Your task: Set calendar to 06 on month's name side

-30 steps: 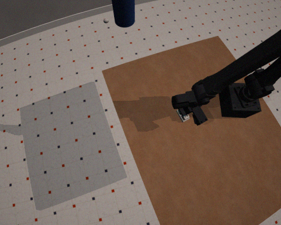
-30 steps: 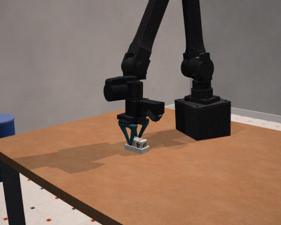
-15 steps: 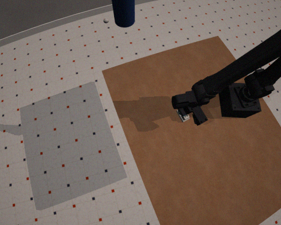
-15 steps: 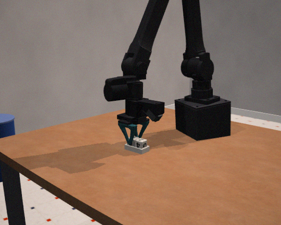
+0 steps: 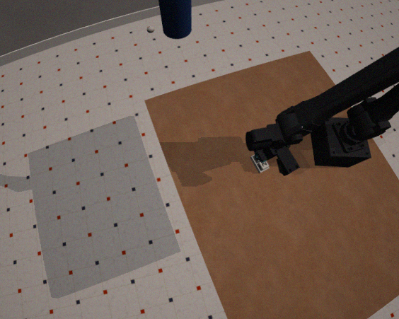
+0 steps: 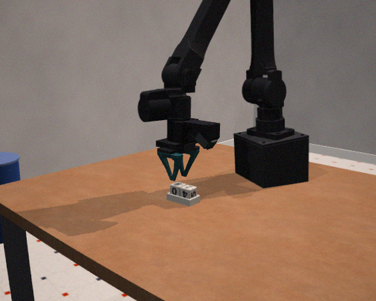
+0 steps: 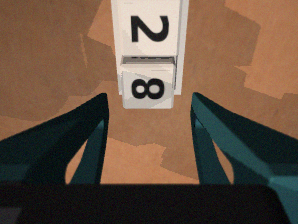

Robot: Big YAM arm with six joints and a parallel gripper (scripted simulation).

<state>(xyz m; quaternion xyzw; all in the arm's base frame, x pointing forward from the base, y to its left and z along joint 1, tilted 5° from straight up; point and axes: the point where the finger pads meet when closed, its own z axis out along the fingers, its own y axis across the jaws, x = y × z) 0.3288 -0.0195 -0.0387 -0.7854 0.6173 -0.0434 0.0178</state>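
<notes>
My hand is 40 mm above the white digit cube. The rest, counted from my hand: white tray 20 mm to the left, 50 mm below.
</notes>
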